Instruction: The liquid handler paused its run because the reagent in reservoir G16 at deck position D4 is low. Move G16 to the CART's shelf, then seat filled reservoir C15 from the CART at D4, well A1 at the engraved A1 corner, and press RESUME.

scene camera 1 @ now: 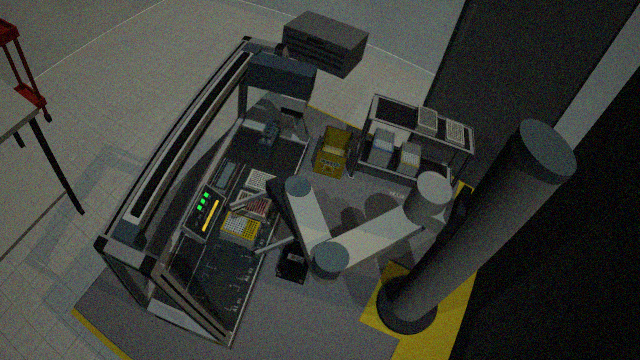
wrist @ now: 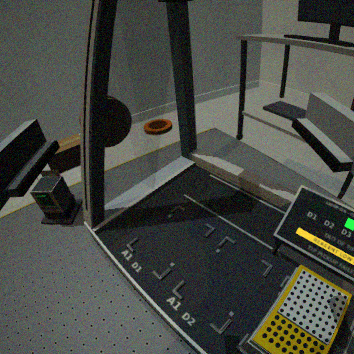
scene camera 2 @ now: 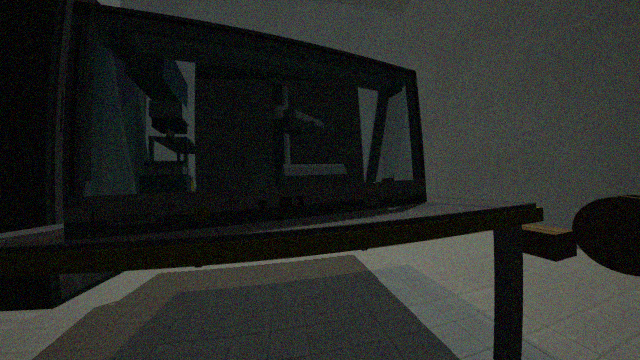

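Where they show: gripper, between the fingertips: [scene camera 1: 242, 229] [wrist: 169, 115] [scene camera 2: 322, 128]; arm's base, origin of its link: [scene camera 1: 407, 305].
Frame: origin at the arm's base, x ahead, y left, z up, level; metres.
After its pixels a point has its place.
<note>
The reservoir with reddish troughs [scene camera 1: 259, 206] {z 0.090, x 0.667, y -0.037 m} sits on the deck between the yellow tip rack and a white plate; its label is unreadable and a finger crosses over it in scene camera 1. My gripper [scene camera 1: 244, 229] {z 0.358, x 0.578, y 0.214 m} [wrist: 169, 115] {z 0.358, x 0.578, y 0.214 m} is open and empty, its fingers spread above the deck around the yellow tip rack area. The CART [scene camera 1: 395, 111] {z 0.363, x 0.386, y -0.534 m} stands at the upper right, with two pale plates on top and two boxes on its lower shelf; I cannot tell which item is C15. The status panel [scene camera 1: 195, 220] {z 0.147, x 0.806, y 0.178 m} [wrist: 295, 220] {z 0.133, x 0.776, y 0.199 m} shows green lights and a yellow reagent-low bar. RESUME is not readable.
The yellow tip rack [scene camera 1: 241, 226] {z 0.136, x 0.660, y 0.096 m} [wrist: 304, 312] {z 0.136, x 0.666, y 0.100 m} is beside the reservoir; the white plate [scene camera 1: 259, 179] {z 0.085, x 0.737, y -0.147 m} is on its other side. A yellow bin [scene camera 1: 332, 161] {z 0.111, x 0.534, y -0.374 m} stands near the CART. A black box [scene camera 1: 292, 267] {z 0.062, x 0.446, y 0.101 m} lies by the deck edge. An enclosure post [wrist: 181, 75] {z 0.307, x 0.763, y 0.493 m} rises behind the deck.
</note>
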